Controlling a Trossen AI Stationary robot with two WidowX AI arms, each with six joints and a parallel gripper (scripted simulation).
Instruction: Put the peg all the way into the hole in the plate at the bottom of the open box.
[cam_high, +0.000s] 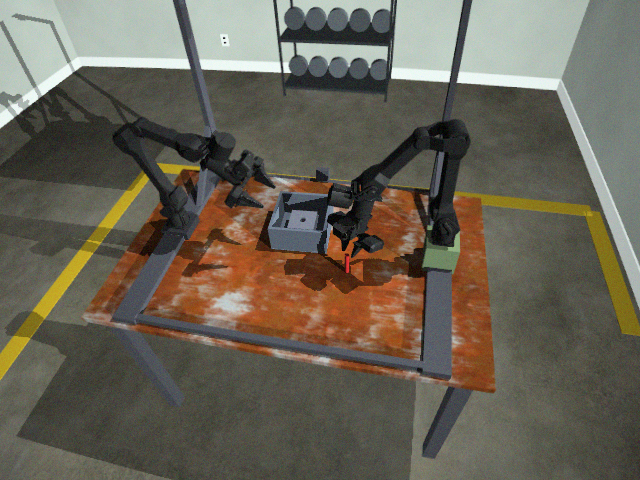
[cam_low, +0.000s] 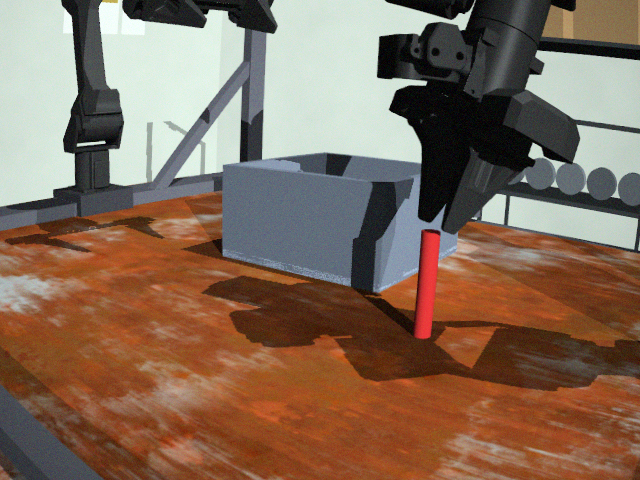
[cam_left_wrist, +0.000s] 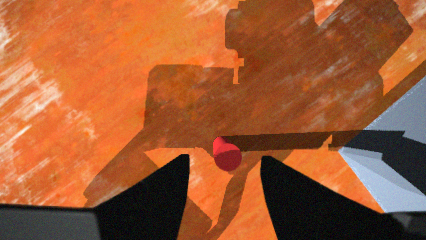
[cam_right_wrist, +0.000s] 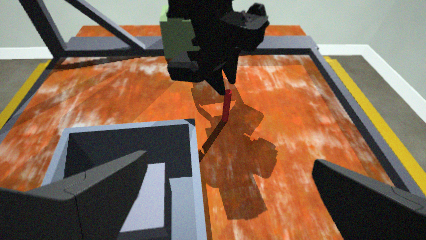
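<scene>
My left gripper is now 8 cm above the red peg, 1 cm to the left of it and 1 cm short of it. The rest, counted from my left hand: grey plate: 19 cm to the right, 14 cm behind, 7 cm below; grey box: 19 cm to the right, 14 cm behind, 9 cm below.
</scene>
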